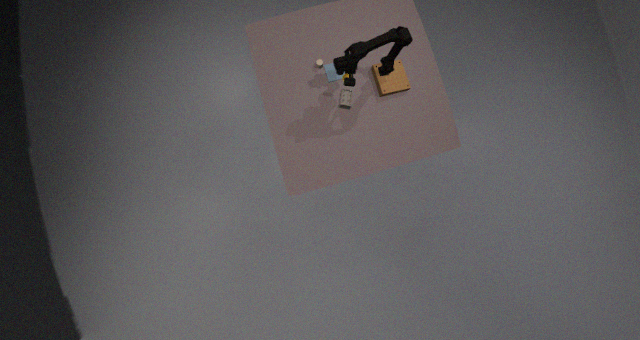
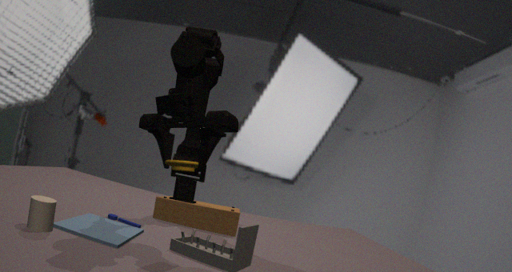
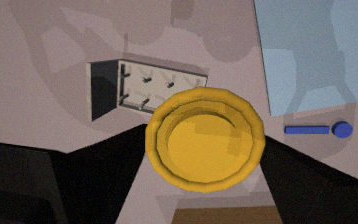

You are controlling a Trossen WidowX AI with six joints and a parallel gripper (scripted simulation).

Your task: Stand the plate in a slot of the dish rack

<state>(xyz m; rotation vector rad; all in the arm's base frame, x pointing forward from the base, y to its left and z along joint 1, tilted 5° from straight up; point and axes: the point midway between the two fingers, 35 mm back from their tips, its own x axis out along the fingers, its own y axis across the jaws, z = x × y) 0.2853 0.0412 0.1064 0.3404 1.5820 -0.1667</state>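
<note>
My gripper tip is 1 cm short of the grey dish rack, 8 cm to the right of it and 13 cm above it. Also, from my gripper tip: plate 1 cm above; then beige cylinder 13 cm ahead, 20 cm to the right, 12 cm below; then blue utensil 8 cm behind, 14 cm to the right, 15 cm below.
</note>
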